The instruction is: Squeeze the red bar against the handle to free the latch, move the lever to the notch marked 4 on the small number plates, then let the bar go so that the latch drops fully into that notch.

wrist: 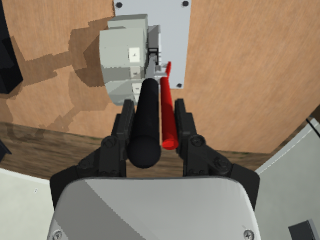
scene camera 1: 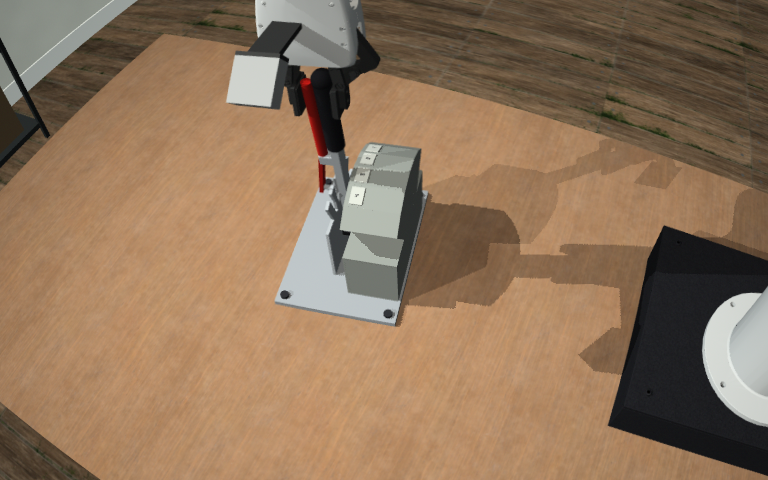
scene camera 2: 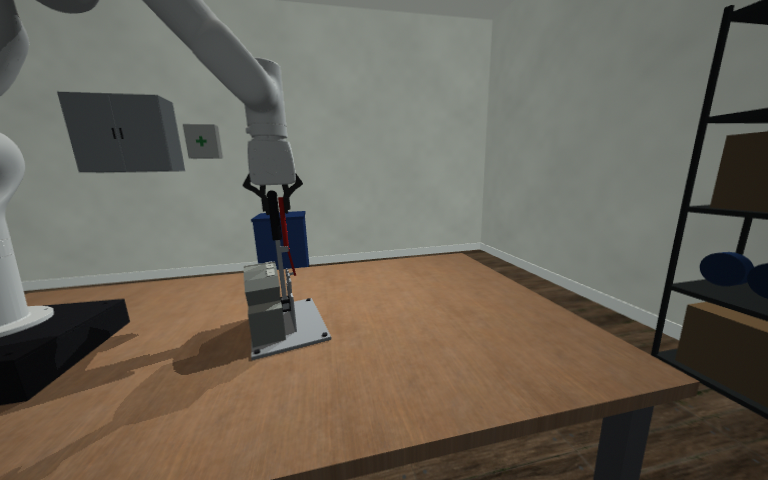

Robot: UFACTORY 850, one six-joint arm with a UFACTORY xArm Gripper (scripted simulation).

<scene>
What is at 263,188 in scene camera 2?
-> My gripper.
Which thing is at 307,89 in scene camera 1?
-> A red bar.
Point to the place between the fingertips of my gripper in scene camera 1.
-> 321,110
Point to a red bar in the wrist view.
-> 169,134
</scene>
